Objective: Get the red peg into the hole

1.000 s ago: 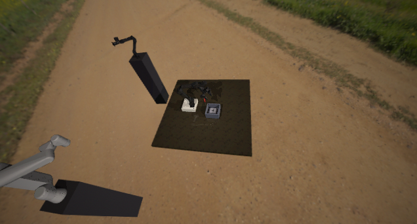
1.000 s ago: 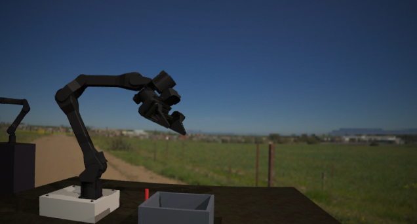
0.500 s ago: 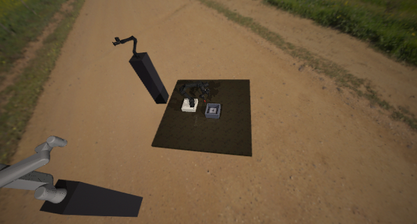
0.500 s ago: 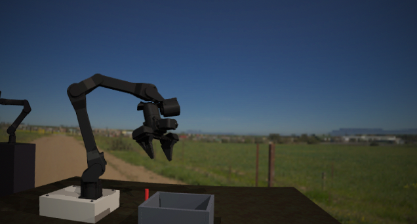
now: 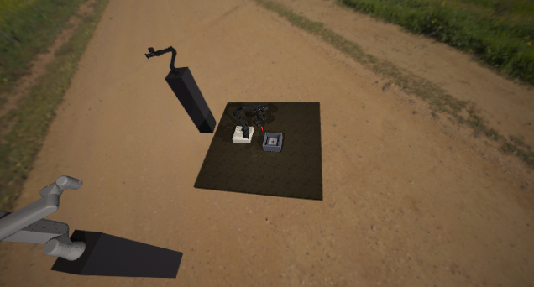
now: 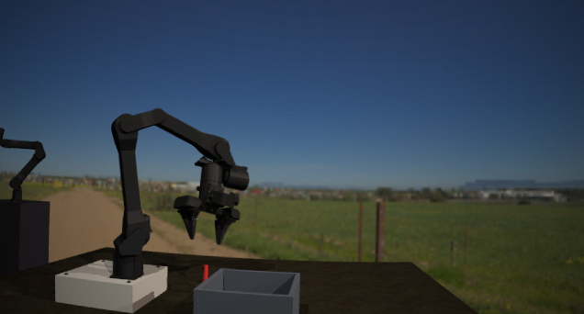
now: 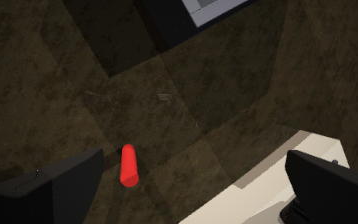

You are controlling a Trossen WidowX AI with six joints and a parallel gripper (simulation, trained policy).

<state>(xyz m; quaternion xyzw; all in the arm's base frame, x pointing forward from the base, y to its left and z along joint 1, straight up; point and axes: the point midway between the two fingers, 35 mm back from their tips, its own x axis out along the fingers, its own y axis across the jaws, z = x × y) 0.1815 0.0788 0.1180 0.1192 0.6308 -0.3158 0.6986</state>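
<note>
Right now my gripper tip is 11 cm above the red peg, 5 cm to the right of it and 1 cm past it. The rest, counted from my gripper tip: grey box: 16 cm to the right, 13 cm ahead, 12 cm below.
</note>
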